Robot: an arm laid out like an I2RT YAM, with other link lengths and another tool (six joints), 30 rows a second.
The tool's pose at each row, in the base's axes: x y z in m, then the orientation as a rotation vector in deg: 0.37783 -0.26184 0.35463 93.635 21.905 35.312; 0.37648 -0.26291 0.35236 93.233 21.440 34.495; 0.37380 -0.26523 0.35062 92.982 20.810 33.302; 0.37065 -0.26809 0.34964 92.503 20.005 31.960; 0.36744 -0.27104 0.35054 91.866 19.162 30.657; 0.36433 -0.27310 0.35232 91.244 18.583 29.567; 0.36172 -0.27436 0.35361 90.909 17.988 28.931; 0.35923 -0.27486 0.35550 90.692 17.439 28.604; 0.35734 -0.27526 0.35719 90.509 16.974 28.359; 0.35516 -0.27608 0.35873 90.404 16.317 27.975
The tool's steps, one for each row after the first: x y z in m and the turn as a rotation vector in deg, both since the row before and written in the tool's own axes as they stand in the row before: -0.00209 -0.00192 0.00022 -0.519 -0.741 -0.333; -0.00377 -0.00110 0.00044 -0.425 -1.105 -0.419; -0.00431 -0.00026 0.00064 -0.684 -1.275 -0.466; -0.00411 0.00157 0.00068 -0.836 -1.255 -0.460; -0.00344 0.00229 0.00005 -0.742 -0.968 -0.482; -0.00269 0.00165 -0.00028 -0.475 -0.723 -0.120; -0.00215 0.00217 -0.00085 -0.351 -0.513 0.073; -0.00161 0.00191 -0.00061 -0.296 -0.414 0.083; -0.00208 0.00183 -0.00036 -0.270 -0.630 0.130
